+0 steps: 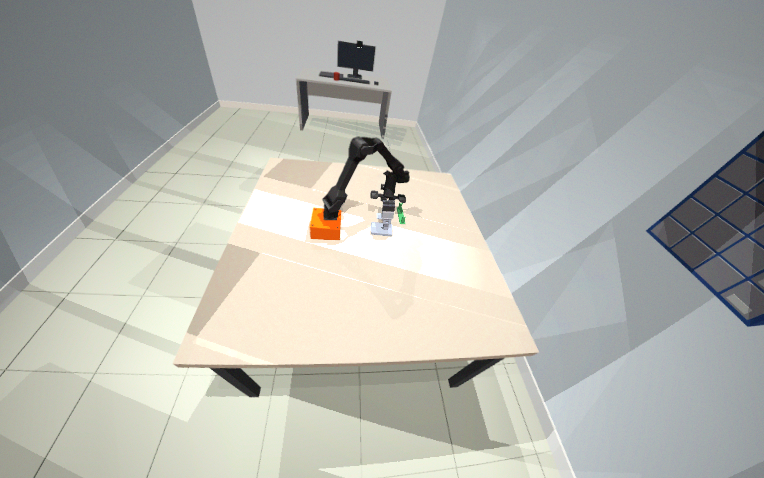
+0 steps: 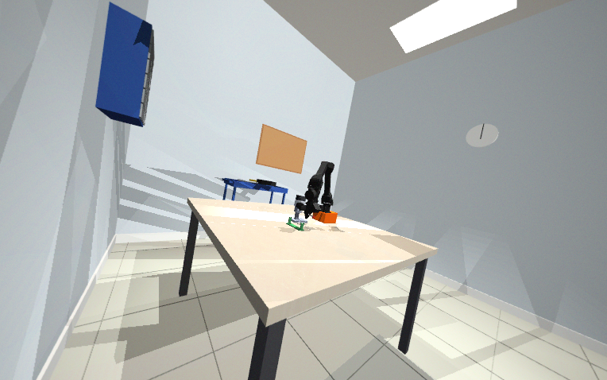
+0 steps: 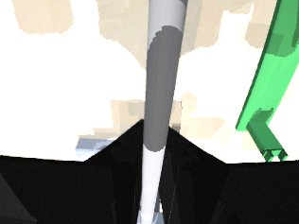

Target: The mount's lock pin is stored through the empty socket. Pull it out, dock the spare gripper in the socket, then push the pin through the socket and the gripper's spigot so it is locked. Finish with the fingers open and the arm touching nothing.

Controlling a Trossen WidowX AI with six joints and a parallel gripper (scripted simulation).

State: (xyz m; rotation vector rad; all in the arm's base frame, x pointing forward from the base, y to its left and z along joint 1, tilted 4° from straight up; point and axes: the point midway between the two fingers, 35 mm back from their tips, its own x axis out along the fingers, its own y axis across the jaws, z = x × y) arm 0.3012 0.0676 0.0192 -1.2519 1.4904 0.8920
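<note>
My gripper tip is now 100 mm to the left of the mount, 30 mm past it and 10 mm below it. Round my gripper tip: spare gripper (100 mm to the right, 80 mm above, 20 mm behind); green rest (100 mm ahead, 20 mm below, 10 mm to the left).
</note>
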